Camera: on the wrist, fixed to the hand. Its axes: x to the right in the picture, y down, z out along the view.
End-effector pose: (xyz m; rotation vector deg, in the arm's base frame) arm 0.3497 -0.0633 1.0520 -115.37 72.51 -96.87
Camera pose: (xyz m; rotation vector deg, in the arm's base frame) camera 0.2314 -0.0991 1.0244 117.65 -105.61 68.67
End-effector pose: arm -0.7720 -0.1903 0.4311 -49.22 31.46 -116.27
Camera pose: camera -0.7883 -0.2453 0.3183 -69.12 68.51 -101.40
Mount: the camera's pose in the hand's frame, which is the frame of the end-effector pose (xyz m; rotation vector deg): 0.0107 0.0942 -0.0839 -35.21 -2.64 5.01
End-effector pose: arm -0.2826 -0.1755 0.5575 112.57 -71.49 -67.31
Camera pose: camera -0.2486 -0.2275 0.6678 81.43 -48.28 -78.08
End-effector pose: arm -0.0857 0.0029 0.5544 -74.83 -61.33 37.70
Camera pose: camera 0.0104 -0.0059 0.4725 -107.62 -75.41 24.85
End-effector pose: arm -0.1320 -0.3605 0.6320 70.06 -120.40 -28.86
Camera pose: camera -0.1360 -0.3240 0.7532 43.72 -104.18 -60.02
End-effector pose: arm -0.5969 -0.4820 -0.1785 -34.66 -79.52 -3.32
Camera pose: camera -0.4830 -0.4350 -0.2078 -67.67 -79.30 -23.67
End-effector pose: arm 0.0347 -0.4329 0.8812 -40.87 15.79 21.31
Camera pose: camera -0.0053 -0.4218 0.7616 -74.27 8.36 32.36
